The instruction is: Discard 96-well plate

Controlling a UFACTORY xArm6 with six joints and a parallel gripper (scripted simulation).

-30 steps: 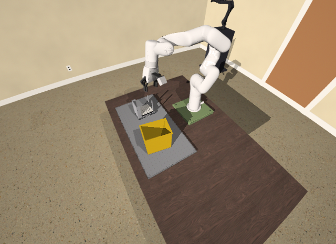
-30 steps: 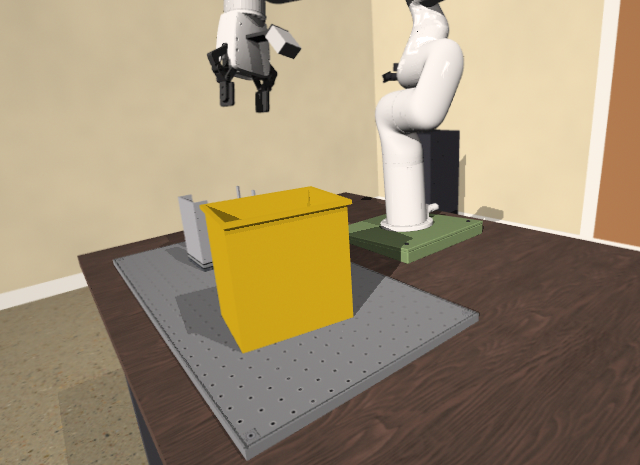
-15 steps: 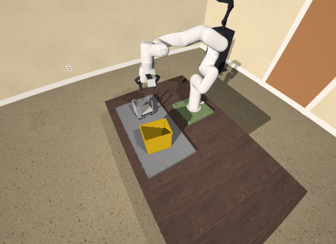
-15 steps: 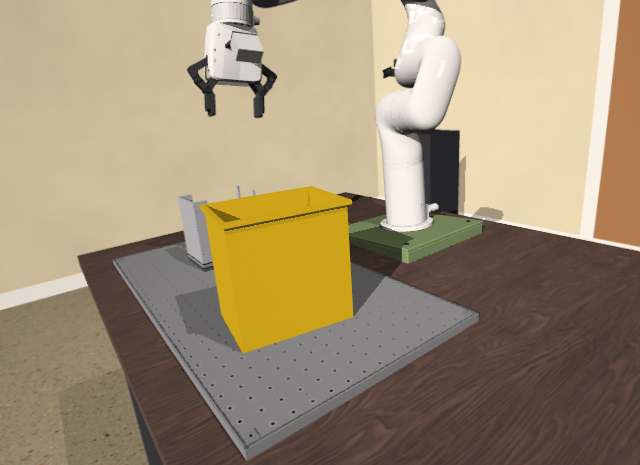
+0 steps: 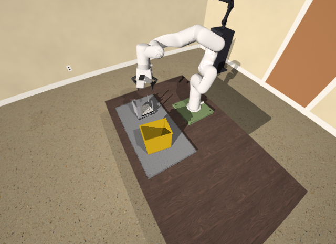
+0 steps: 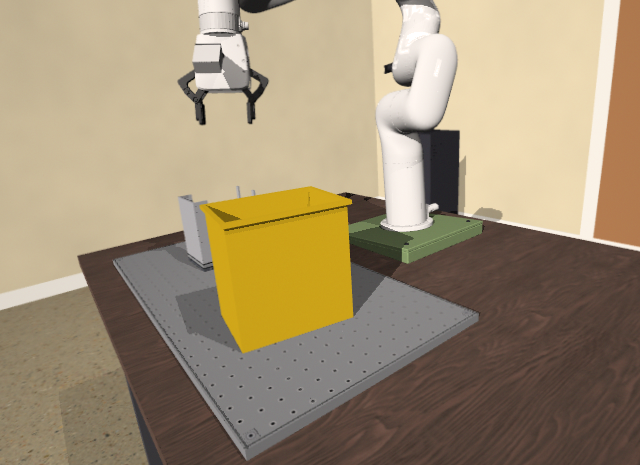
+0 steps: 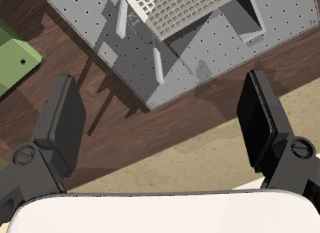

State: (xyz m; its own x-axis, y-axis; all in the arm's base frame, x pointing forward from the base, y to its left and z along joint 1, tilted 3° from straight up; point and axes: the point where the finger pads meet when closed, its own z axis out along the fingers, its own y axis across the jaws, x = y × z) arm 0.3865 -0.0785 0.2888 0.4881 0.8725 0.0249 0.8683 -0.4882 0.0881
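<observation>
Now: the white 96-well plate 20 mm ahead of my hand, 50 mm to the right of it and 250 mm below it. From my hand the other things lie so: yellow plastics bin W1 (50 mm ahead, 270 mm to the left, 200 mm below).
</observation>
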